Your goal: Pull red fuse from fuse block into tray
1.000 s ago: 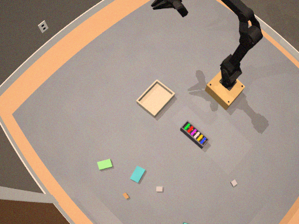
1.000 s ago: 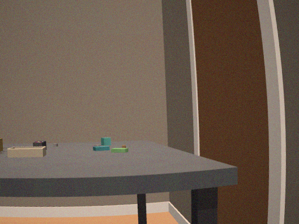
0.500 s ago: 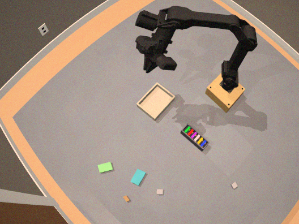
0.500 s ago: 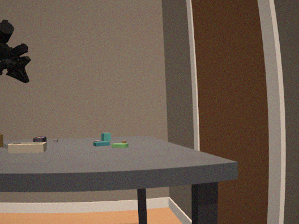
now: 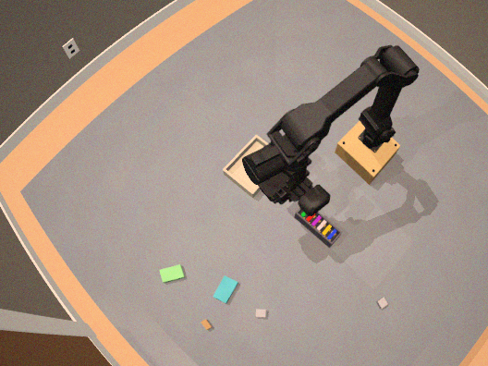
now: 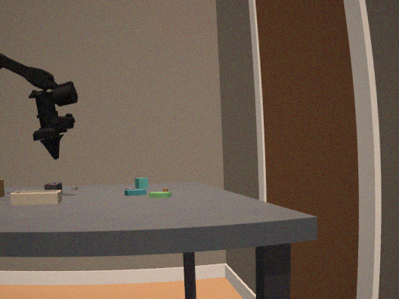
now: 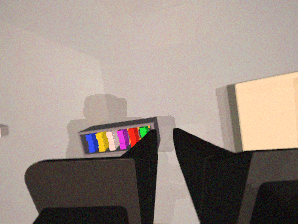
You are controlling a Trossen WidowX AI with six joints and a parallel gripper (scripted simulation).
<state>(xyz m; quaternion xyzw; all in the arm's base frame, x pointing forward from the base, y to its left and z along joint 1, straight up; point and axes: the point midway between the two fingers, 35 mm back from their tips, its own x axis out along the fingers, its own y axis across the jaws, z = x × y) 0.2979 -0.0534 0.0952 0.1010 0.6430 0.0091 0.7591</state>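
Right now the red fuse is 30 mm behind my gripper tip, 60 mm to the left of it and 100 mm below it. Also, from my gripper tip: small orange cube: 350 mm ahead, 60 mm to the left, 110 mm below; then cream tray: 40 mm behind, 140 mm to the right, 120 mm below; then green block: 310 mm ahead, 100 mm to the right, 110 mm below.
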